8 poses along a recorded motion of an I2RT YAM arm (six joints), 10 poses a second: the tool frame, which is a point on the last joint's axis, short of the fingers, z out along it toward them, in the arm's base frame.
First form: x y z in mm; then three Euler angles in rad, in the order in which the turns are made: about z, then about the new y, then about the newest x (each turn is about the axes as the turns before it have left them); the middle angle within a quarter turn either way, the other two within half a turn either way.
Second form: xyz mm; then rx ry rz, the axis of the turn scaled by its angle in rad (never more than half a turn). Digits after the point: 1 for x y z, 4 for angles.
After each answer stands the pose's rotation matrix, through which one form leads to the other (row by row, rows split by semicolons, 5 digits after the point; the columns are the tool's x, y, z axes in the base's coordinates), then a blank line. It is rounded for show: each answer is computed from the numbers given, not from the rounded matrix.
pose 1, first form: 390.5, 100.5, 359.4, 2.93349, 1.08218, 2.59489
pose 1, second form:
390.5, 100.5, 359.4, -0.1262, 2.0050, 0.4288
-0.45928 -0.27265 0.84542; 0.09698 0.93065 0.35282; -0.88298 0.24403 -0.40099

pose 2, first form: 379.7, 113.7, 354.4, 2.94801, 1.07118, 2.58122
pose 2, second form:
379.7, 113.7, 354.4, -0.1459, 2.0125, 0.4556
-0.47014 -0.29487 0.83188; 0.09217 0.92099 0.37854; -0.87777 0.25464 -0.40582

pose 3, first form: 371.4, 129.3, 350.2, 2.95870, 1.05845, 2.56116
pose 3, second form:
371.4, 129.3, 350.2, -0.1650, 2.0200, 0.4871
-0.48205 -0.31791 0.81643; 0.08916 0.90921 0.40668; -0.87160 0.26883 -0.40994

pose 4, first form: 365.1, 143.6, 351.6, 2.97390, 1.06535, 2.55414
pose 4, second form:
365.1, 143.6, 351.6, -0.1869, 2.0123, 0.5014
-0.47741 -0.33921 0.81057; 0.08082 0.90162 0.42491; -0.87496 0.26836 -0.40302

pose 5, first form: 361.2, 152.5, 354.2, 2.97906, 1.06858, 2.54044
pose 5, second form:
361.2, 152.5, 354.2, -0.2016, 2.0063, 0.5175
-0.47503 -0.35577 0.80485; 0.07789 0.89404 0.44117; -0.87652 0.27226 -0.39698

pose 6, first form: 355.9, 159.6, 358.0, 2.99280, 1.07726, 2.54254
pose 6, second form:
355.9, 159.6, 358.0, -0.2169, 1.9987, 0.5210
-0.46851 -0.36865 0.80287; 0.07023 0.89036 0.44981; -0.88066 0.26712 -0.39125

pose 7, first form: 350.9, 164.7, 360.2, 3.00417, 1.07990, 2.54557
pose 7, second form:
350.9, 164.7, 360.2, -0.2273, 1.9967, 0.5243
-0.46697 -0.37703 0.79987; 0.06458 0.88759 0.45608; -0.88191 0.26463 -0.39013

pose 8, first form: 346.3, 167.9, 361.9, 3.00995, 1.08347, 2.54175
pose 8, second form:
346.3, 167.9, 361.9, -0.2366, 1.9925, 0.5306
-0.46421 -0.38613 0.79712; 0.06147 0.88376 0.46389; -0.88359 0.26434 -0.38652

